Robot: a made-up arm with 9 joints. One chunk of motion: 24 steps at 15 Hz.
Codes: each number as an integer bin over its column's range. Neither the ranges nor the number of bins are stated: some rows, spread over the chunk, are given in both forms.
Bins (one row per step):
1: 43 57 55 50 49 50
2: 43 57 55 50 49 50
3: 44 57 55 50 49 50
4: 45 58 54 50 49 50
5: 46 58 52 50 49 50
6: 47 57 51 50 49 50
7: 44 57 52 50 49 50
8: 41 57 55 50 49 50
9: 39 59 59 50 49 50
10: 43 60 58 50 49 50
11: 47 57 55 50 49 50
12: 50 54 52 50 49 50
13: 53 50 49 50 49 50
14: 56 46 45 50 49 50
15: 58 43 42 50 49 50
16: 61 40 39 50 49 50
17: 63 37 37 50 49 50
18: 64 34 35 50 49 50
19: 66 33 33 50 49 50
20: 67 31 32 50 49 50
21: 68 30 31 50 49 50
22: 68 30 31 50 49 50
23: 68 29 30 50 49 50
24: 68 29 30 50 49 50
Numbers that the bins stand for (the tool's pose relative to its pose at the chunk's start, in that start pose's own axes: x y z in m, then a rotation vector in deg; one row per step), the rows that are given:
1: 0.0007 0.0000 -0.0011 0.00 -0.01 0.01
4: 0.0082 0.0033 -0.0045 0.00 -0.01 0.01
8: -0.0068 0.0000 -0.0011 0.00 -0.01 0.01
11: 0.0157 0.0000 -0.0011 0.00 -0.01 0.01
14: 0.0493 -0.0367 -0.0355 0.00 -0.01 0.01
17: 0.0755 -0.0667 -0.0629 0.00 -0.01 0.01
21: 0.0941 -0.0900 -0.0835 0.00 -0.01 0.01
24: 0.0941 -0.0933 -0.0870 0.00 -0.01 0.01
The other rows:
2: 0.0007 0.0000 -0.0011 0.00 -0.01 0.01
3: 0.0044 0.0000 -0.0011 0.00 -0.01 0.01
5: 0.0119 0.0033 -0.0114 0.00 -0.01 0.01
6: 0.0157 0.0000 -0.0148 0.00 -0.01 0.01
7: 0.0044 0.0000 -0.0114 0.00 -0.01 0.01
9: -0.0142 0.0067 0.0126 0.00 -0.01 0.01
10: 0.0007 0.0100 0.0092 0.00 -0.01 0.01
12: 0.0269 -0.0100 -0.0114 0.00 -0.01 0.01
13: 0.0381 -0.0233 -0.0217 0.00 -0.01 0.01
15: 0.0568 -0.0467 -0.0458 0.00 -0.01 0.01
16: 0.0680 -0.0567 -0.0561 0.00 -0.01 0.01
18: 0.0792 -0.0767 -0.0698 0.00 -0.01 0.01
19: 0.0867 -0.0800 -0.0767 0.00 -0.01 0.01
20: 0.0904 -0.0867 -0.0801 0.00 -0.01 0.01
22: 0.0941 -0.0900 -0.0835 0.00 -0.01 0.01
23: 0.0941 -0.0933 -0.0870 0.00 -0.01 0.01

